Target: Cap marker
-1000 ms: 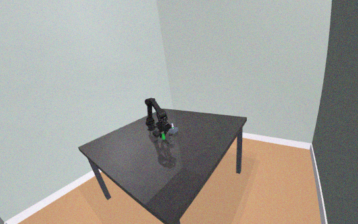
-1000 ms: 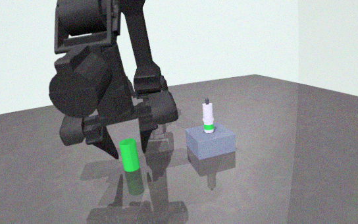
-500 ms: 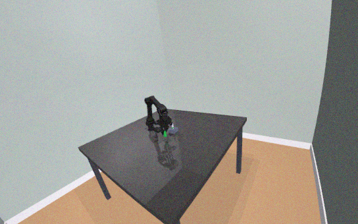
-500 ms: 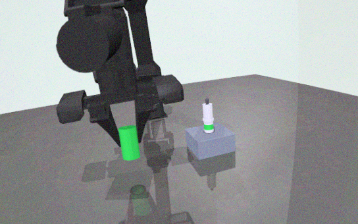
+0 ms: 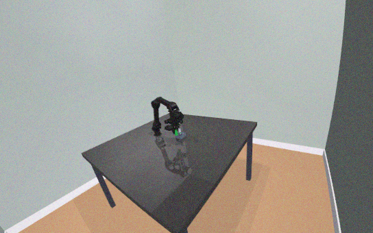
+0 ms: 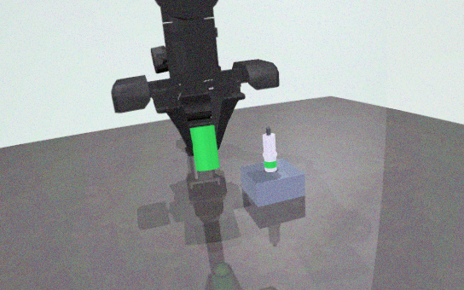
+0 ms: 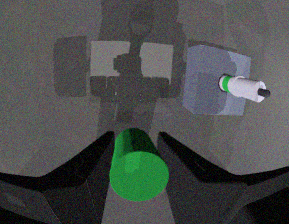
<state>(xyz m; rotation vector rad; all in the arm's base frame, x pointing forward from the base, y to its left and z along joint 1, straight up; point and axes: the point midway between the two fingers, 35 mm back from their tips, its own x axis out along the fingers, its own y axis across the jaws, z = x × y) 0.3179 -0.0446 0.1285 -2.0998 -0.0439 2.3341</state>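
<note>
Now: gripper tip 40 mm past the grey-blue holder block, 100 mm to the right of it and 80 mm above it. Also, from my gripper tip: green cap (10 mm ahead, 10 mm above).
</note>
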